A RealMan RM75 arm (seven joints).
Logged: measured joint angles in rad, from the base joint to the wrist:
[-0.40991, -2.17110, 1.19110, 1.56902, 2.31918, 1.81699, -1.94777]
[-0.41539, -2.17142, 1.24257, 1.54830, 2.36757, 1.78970, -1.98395]
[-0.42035, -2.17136, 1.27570, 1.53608, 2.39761, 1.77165, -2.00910]
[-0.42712, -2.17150, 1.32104, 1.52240, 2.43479, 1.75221, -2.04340]
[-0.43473, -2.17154, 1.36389, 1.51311, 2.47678, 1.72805, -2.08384]
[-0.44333, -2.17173, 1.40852, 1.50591, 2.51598, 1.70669, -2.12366]
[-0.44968, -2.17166, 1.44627, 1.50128, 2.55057, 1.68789, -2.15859]
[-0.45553, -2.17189, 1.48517, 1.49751, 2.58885, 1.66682, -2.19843]
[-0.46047, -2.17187, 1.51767, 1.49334, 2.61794, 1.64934, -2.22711]
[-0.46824, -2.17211, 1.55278, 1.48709, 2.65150, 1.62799, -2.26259]
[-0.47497, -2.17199, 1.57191, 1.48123, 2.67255, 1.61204, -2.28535]
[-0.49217, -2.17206, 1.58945, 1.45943, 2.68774, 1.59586, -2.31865]
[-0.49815, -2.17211, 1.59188, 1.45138, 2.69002, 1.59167, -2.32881]
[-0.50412, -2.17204, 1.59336, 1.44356, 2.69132, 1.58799, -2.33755]
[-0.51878, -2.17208, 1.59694, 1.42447, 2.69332, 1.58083, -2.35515]
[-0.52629, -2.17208, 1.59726, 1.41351, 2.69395, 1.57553, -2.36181]
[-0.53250, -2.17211, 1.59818, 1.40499, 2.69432, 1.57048, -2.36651]
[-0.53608, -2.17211, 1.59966, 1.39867, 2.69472, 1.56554, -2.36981]
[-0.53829, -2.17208, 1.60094, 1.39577, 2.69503, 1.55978, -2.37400]
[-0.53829, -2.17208, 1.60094, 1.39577, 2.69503, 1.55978, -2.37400]
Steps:
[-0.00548, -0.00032, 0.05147, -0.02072, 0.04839, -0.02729, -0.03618]
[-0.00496, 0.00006, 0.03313, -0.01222, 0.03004, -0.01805, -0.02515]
[-0.00677, -0.00014, 0.04534, -0.01368, 0.03718, -0.01944, -0.03430]
[-0.00761, -0.00004, 0.04285, -0.00929, 0.04199, -0.02416, -0.04044]
[-0.00860, -0.00019, 0.04463, -0.00720, 0.03920, -0.02136, -0.03982]
[-0.00635, 0.00007, 0.03775, -0.00463, 0.03459, -0.01880, -0.03493]
[-0.00585, -0.00023, 0.03890, -0.00377, 0.03828, -0.02107, -0.03984]
[-0.00494, 0.00002, 0.03250, -0.00417, 0.02909, -0.01748, -0.02868]
[-0.00777, -0.00024, 0.03511, -0.00625, 0.03356, -0.02135, -0.03548]
[-0.00673, 0.00012, 0.01913, -0.00586, 0.02105, -0.01595, -0.02276]
[-0.01720, -0.00007, 0.01754, -0.02180, 0.01519, -0.01618, -0.03330]
[-0.00598, -0.00005, 0.00243, -0.00805, 0.00228, -0.00419, -0.01016]
[-0.00597, 0.00007, 0.00148, -0.00782, 0.00130, -0.00368, -0.00874]
[-0.01466, -0.00004, 0.00358, -0.01909, 0.00200, -0.00716, -0.01760]
[-0.00751, 0.00000, 0.00032, -0.01096, 0.00063, -0.00530, -0.00666]
[-0.00621, -0.00003, 0.00092, -0.00852, 0.00037, -0.00505, -0.00470]
[-0.00358, 0.00000, 0.00148, -0.00632, 0.00040, -0.00494, -0.00330]
[-0.00221, 0.00003, 0.00128, -0.00290, 0.00031, -0.00576, -0.00419]
[0.00000, 0.00000, 0.00000, 0.00000, 0.00000, 0.00000, 0.00000]

